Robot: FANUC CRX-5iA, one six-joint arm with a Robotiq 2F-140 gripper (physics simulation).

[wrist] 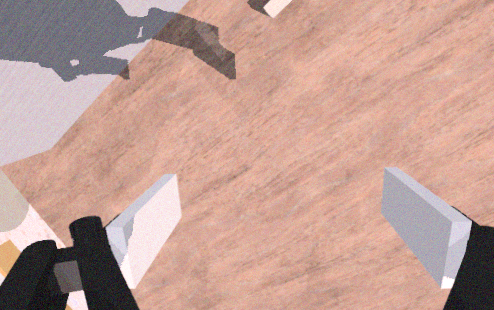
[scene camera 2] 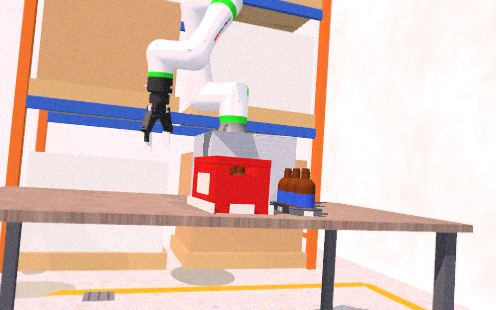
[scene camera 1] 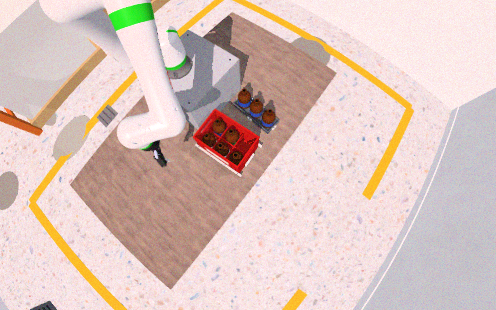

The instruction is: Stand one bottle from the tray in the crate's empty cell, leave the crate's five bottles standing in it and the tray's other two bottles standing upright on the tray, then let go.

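Places are measured from the arm's base along level axes (x ahead, y left, z up), in millimetres.
Pixels of known places: gripper, fingertip midpoint: (wrist: 278,193) (scene camera 2: 156,150) (scene camera 1: 164,148); arm's base, link origin: (scene camera 1: 177,67).
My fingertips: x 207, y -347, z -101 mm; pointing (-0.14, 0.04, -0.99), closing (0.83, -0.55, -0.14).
For each thing: its top centre in the pictures, then the offset to it from my fingertips. "pt": a spot on its surface instead. Level surfaces: height alone.
- red crate, top centre: (scene camera 2: 230,158) (scene camera 1: 225,136) dx +198, dy +239, dz -16 mm
- empty cell, surface spot: (scene camera 1: 247,142) pt dx +266, dy +323, dz -184 mm
- dark tray, top centre: (scene camera 2: 294,204) (scene camera 1: 255,111) dx +188, dy +496, dz -166 mm
- white corner piece, surface spot: (wrist: 277,6) pt dx +63, dy +123, dz -162 mm
- table, surface height: dz -191 mm
The red crate (scene camera 1: 240,125) (scene camera 2: 242,192) stands on the table. Its five brown bottles stand in cells; one shows at its left (scene camera 1: 218,126). The empty cell (scene camera 1: 247,142) is at its right corner in scene camera 1. Three brown bottles with blue labels, a left one (scene camera 1: 244,97), a middle one (scene camera 1: 256,107) and a right one (scene camera 1: 268,118) (scene camera 2: 305,192), stand upright in a row on the dark tray (scene camera 1: 271,129) (scene camera 2: 306,212) behind the crate. My gripper (scene camera 1: 162,159) (scene camera 2: 160,140) (wrist: 278,193) is open and empty, pointing down high above the table, left of the crate.
The grey pedestal (scene camera 1: 227,60) (scene camera 2: 277,150) stands close behind the crate; its light top (wrist: 30,110) shows at the upper left in the wrist view. A white corner piece (wrist: 277,6) shows at that view's top edge. A shelf rack (scene camera 2: 20,125) stands behind the table (scene camera 1: 150,225) (scene camera 2: 100,202).
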